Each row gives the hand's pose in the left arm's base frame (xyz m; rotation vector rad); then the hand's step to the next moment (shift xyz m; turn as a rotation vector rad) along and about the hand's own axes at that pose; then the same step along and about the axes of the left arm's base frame.
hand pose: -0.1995 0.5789 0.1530 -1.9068 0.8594 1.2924
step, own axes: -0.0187 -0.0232 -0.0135 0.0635 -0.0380 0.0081
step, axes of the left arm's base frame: 0.0202 0.0047 0.0253 0.0454 0.0183 -0.0561
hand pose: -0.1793 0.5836 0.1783 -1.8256 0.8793 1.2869
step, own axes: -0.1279 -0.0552 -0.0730 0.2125 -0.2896 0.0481
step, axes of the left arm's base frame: 0.0462 -0.0189 0.1491 0.2797 0.1613 -0.1647
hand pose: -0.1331 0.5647 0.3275 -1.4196 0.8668 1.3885
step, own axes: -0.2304 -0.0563 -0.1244 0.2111 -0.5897 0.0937
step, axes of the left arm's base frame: 0.0682 -0.1276 0.2254 0.5467 0.2975 -0.1170
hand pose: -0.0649 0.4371 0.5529 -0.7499 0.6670 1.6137
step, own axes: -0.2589 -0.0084 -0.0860 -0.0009 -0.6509 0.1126
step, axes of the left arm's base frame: 0.0483 -0.2252 0.1464 0.6299 0.1904 0.0580
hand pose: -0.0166 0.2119 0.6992 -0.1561 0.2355 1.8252
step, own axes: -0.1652 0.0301 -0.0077 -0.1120 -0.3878 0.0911
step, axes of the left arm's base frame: 0.0144 -0.1642 0.0327 0.4050 0.0148 0.0834
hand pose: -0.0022 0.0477 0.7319 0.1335 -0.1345 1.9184
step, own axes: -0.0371 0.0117 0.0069 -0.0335 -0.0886 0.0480
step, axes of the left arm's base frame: 0.0019 -0.0395 0.0006 0.0960 -0.0083 0.0446
